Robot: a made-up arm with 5 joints.
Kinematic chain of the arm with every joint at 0, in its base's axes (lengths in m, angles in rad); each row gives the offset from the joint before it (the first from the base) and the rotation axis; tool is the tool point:
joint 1: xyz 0 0 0.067 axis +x
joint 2: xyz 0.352 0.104 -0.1 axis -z
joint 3: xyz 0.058 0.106 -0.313 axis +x
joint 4: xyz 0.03 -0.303 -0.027 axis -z
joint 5: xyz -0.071 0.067 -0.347 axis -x
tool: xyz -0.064 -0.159 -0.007
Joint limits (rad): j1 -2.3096..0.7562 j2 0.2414..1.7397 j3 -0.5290..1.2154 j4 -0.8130..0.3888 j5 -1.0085..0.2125
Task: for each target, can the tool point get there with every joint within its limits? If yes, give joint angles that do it. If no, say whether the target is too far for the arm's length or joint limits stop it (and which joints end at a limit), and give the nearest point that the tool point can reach.
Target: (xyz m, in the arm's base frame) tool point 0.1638 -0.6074 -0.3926
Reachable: yes | joints -0.5822 0.3987 -0.2923 -0.1454 -0.3751
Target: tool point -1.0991 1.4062 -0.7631
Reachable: no: too far | nearest point -0.0675 0.6722 -0.3955 | short by 1.318 m
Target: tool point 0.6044 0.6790 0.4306
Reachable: no: joint limits stop it (at a limit: joint 1, joint 3, joint 4, joint 5) | nearest point 0.5343 0.9864 -0.1541 | short by 0.664 m
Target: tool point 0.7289 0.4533 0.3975
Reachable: no: joint limits stop it (at a limit: joint 1, joint 2, joint 3, joint 4, joint 5) | nearest point 0.2987 -0.1080 0.6601 | short by 0.754 m
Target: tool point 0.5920 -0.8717 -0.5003
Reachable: yes | joints -1.1010 1.5503 0.9257 -0.5323 -0.6898
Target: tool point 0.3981 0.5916 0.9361
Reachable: no: joint limits stop it (at a limit: joint 1, joint 2, joint 3, joint 4) | nearest point 0.2966 -0.1149 0.6871 | short by 0.756 m
